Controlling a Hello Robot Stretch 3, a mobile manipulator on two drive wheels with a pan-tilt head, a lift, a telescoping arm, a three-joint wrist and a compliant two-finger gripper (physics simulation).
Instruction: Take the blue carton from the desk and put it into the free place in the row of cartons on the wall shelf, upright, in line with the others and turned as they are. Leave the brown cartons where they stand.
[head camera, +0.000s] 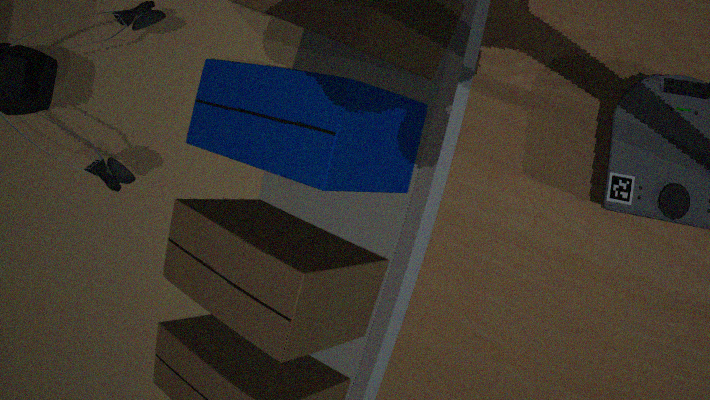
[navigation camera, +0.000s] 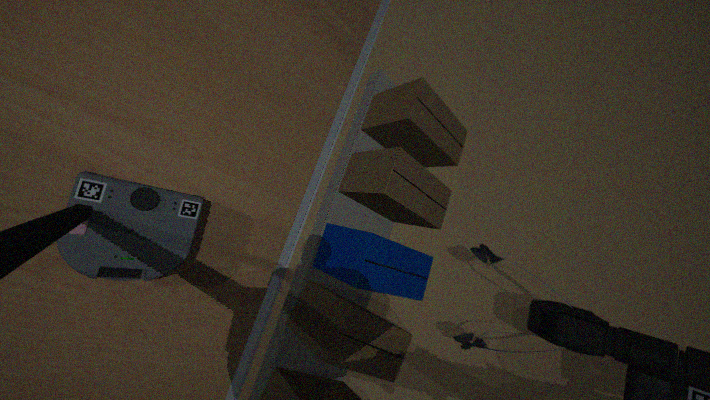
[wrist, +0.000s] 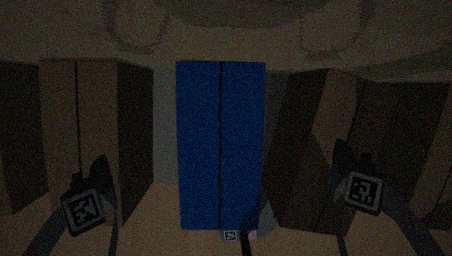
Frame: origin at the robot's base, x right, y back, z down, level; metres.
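Where they show: gripper, fingertip midpoint: (head camera: 145, 96) (navigation camera: 463, 291) (wrist: 222, 167); robot's base at its link origin: (head camera: 672, 199) (navigation camera: 144, 197).
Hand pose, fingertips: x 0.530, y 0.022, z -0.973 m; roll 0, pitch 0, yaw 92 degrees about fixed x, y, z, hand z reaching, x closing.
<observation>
Each offset is from my fingertips to the top centre of the thing. Level surfaces: height alone.
The blue carton {dx -0.032, dy -0.005, dz +0.146 m} (head camera: 265, 135) (navigation camera: 375, 260) (wrist: 200, 145) stands upright on the pale wall shelf {dz +0.325 m} (head camera: 360, 215) (navigation camera: 357, 212) (wrist: 164, 125), in the row between brown cartons, with gaps on both sides. Its black stripe faces outward like theirs, and it looks about in line with them. My gripper (head camera: 125, 94) (navigation camera: 478, 297) (wrist: 222, 167) is open and empty. Its fingers are wide apart, out in front of the carton's striped face and not touching it. A brown carton {dx -0.004, dy -0.208, dz +0.146 m} (head camera: 225, 245) (navigation camera: 415, 185) (wrist: 97, 125) is the neighbour on one side; a shaded brown carton {dx -0.066, dy +0.172, dz +0.146 m} (navigation camera: 365, 335) (wrist: 295, 175) is on the other.
A further brown carton {dx +0.026, dy -0.403, dz +0.146 m} (head camera: 175, 350) (navigation camera: 435, 115) stands near one end of the row. A long pale edge (head camera: 445, 155) (navigation camera: 330, 150) runs behind the row. The robot base (head camera: 645, 150) (navigation camera: 150, 235) shows beyond it. My wrist (navigation camera: 570, 322) lies behind the fingers.
</observation>
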